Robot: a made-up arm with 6 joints.
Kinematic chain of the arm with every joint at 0, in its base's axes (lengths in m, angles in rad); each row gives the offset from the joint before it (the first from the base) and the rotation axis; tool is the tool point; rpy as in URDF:
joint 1: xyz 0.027 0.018 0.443 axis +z
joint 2: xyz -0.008 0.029 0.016 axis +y
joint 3: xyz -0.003 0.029 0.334 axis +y
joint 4: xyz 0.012 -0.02 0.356 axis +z
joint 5: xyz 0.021 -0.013 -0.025 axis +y
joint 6: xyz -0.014 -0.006 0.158 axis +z
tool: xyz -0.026 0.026 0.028 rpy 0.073 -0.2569 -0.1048
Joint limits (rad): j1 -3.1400..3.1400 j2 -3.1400..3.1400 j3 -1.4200..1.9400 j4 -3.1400..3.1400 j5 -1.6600..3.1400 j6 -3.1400..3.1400
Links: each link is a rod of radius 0.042 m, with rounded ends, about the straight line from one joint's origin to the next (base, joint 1, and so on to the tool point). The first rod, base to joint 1, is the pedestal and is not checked.
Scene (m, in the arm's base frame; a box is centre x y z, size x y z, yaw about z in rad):
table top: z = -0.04
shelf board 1: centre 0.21 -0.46 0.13 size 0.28 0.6 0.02 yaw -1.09
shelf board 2: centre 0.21 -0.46 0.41 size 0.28 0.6 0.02 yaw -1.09
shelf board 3: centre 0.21 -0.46 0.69 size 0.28 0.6 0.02 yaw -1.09
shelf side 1: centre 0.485 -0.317 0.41 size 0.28 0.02 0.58 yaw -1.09
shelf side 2: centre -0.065 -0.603 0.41 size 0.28 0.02 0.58 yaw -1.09
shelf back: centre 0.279 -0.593 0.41 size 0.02 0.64 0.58 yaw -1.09
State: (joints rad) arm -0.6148 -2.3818 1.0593 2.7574 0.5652 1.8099
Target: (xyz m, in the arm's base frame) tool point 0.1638 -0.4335 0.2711
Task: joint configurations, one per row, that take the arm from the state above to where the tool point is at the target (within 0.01 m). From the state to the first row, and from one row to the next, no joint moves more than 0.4 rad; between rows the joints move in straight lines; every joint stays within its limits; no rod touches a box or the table.
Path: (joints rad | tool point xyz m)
1: -0.2605 -2.4660 1.1572 2.6226 0.7599 1.8592 | -0.6160 0.3397 0.2530
2: 0.0939 -2.5503 1.2550 2.4877 0.9546 1.9085 | -0.6452 0.1294 0.2293
3: 0.4482 -2.6345 1.3529 2.3529 1.1493 1.9578 | -0.6054 -0.0615 0.2155
4: 0.8025 -2.7188 1.4507 2.2181 1.3440 2.0071 | -0.5127 -0.2140 0.2113
5: 1.1569 -2.8030 1.5486 2.0832 1.5387 2.0564 | -0.3868 -0.3169 0.2158
6: 1.5112 -2.8873 1.6464 1.9484 1.7334 2.1057 | -0.2481 -0.3662 0.2266
7: 1.8655 -2.9715 1.7443 1.8136 1.9280 2.1550 | -0.1159 -0.3652 0.2413
8: 2.2199 -3.0558 1.8421 1.6787 2.1227 2.2043 | -0.0061 -0.3230 0.2571
9: 2.5742 -3.1400 1.9400 1.5439 2.3174 2.2536 | 0.0700 -0.2537 0.2711
10: 2.5187 -3.1400 1.9400 1.6581 2.0173 2.1925 | 0.0805 -0.3153 0.2688
11: 2.4632 -3.1400 1.9400 1.7723 1.7173 2.1314 | 0.1022 -0.3676 0.2655
12: 2.4076 -3.1400 1.9400 1.8865 1.4172 2.0703 | 0.1314 -0.4075 0.2651
13: 2.3521 -3.1400 1.9400 2.0007 1.1171 2.0092 | 0.1638 -0.4335 0.2711

